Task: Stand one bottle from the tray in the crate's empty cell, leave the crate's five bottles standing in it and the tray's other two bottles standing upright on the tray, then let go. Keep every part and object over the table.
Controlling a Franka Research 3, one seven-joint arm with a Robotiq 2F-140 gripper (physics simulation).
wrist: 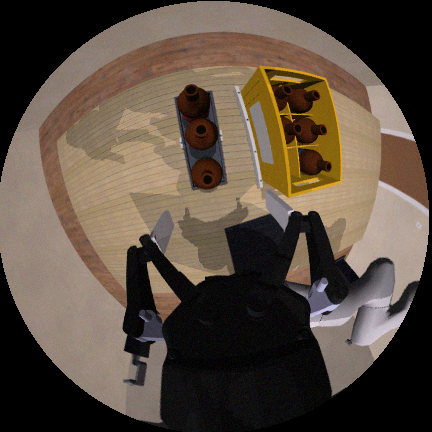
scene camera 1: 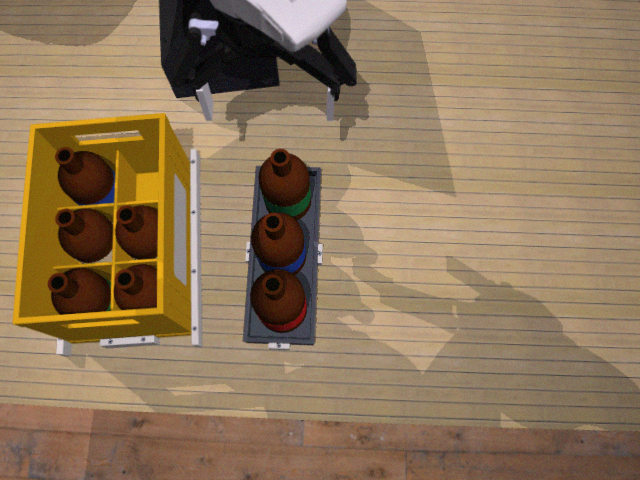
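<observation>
My gripper (scene camera 1: 267,104) (wrist: 217,208) is open and empty, its fingers spread wide, behind the tray's green-banded end in the scene view. The grey tray (scene camera 1: 306,334) (wrist: 215,152) holds three upright brown bottles in a row: a green-banded bottle (scene camera 1: 284,178) (wrist: 206,172) nearest the gripper, a blue-banded bottle (scene camera 1: 278,240) (wrist: 201,134) in the middle and a red-banded bottle (scene camera 1: 278,299) (wrist: 193,102) at the far end. The yellow crate (scene camera 1: 170,155) (wrist: 280,165) holds five standing brown bottles. Its empty cell (scene camera 1: 147,186) is at the back right in the scene view; the crate wall hides part of it in the wrist view.
A black block (scene camera 1: 237,77) (wrist: 252,245) stands beside and partly under the gripper, behind the crate. A white rail (scene camera 1: 194,248) (wrist: 249,137) runs along the crate's tray side. Small white brackets touch the tray's edges. A wooden border (scene camera 1: 310,449) lies at the front.
</observation>
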